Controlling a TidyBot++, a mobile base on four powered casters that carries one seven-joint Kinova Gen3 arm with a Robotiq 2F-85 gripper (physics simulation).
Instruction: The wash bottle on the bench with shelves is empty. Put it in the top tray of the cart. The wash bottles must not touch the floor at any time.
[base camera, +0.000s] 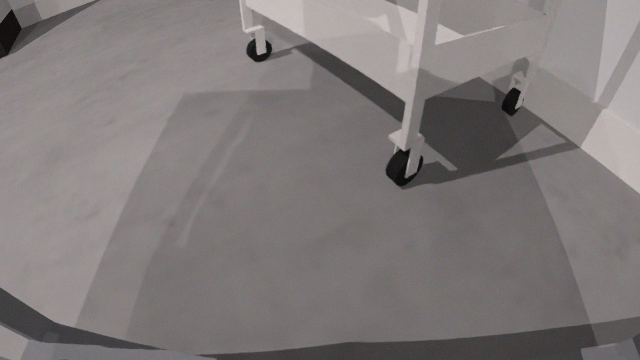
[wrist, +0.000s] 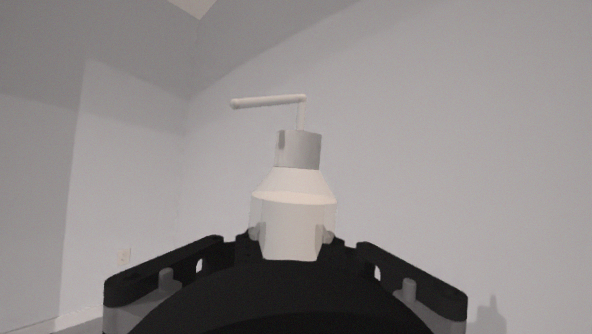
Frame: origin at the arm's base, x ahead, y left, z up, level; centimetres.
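Seen in the pictures: gripper, fingertip midpoint: (wrist: 290, 234).
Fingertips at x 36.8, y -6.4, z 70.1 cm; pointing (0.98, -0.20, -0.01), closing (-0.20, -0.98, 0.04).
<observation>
Pixels of each thing's middle, then the offset from my fingertips to it.
- white wash bottle, body centre: (wrist: 280, 215) dx -3.5, dy +1.6, dz +2.5 cm
- socket, body centre: (wrist: 123, 256) dx +142.4, dy +93.0, dz -69.7 cm
A white wash bottle (wrist: 293, 215) with a grey cap and a bent spout stands upright between the fingers of my gripper (wrist: 290, 234) in the wrist view. The gripper is shut on it; the bottle's lower part is hidden behind the black gripper body. The white cart (base camera: 413, 90) shows in part at the upper right of the base camera view, with its lower tray, legs and black wheels. Its top tray does not show in either view. The bench with shelves cannot be made out.
A wall with a pale baseboard (base camera: 615, 145) runs along the right of the cart. A dark-based object (base camera: 9, 32) shows at the far upper left. In the wrist view, walls meet in a corner, with a socket (wrist: 123, 256) low on the left and a bottle-shaped shadow at the lower right.
</observation>
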